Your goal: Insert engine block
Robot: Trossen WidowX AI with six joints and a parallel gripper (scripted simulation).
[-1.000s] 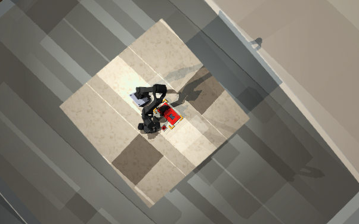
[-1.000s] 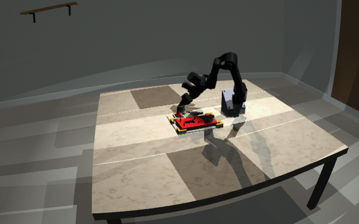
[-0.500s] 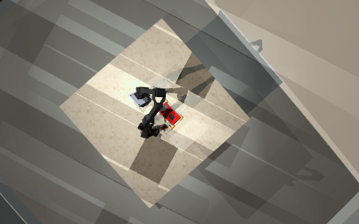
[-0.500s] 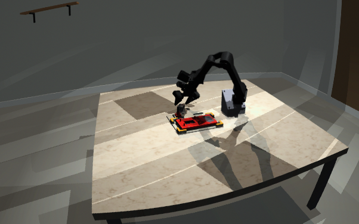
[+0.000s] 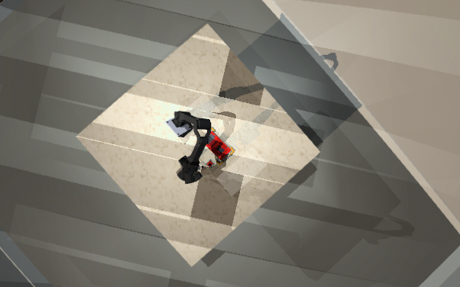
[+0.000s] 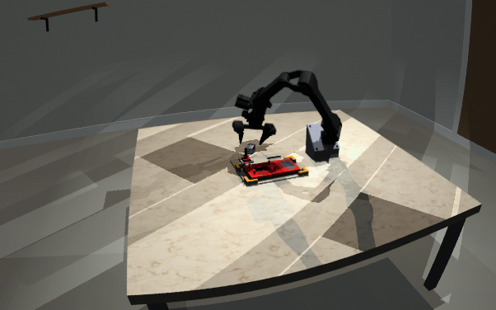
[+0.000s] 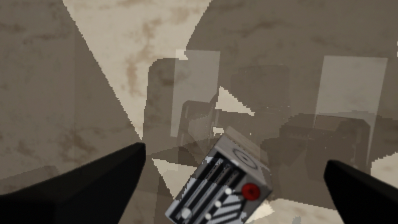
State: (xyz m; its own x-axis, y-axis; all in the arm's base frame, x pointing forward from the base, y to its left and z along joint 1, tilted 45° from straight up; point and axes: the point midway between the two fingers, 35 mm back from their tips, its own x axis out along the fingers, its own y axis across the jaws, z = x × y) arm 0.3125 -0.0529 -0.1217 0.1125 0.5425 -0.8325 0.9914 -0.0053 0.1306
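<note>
The grey-white engine block is 20 mm to the left of my gripper tip, 20 mm below it and 10 mm ahead of it.
</note>
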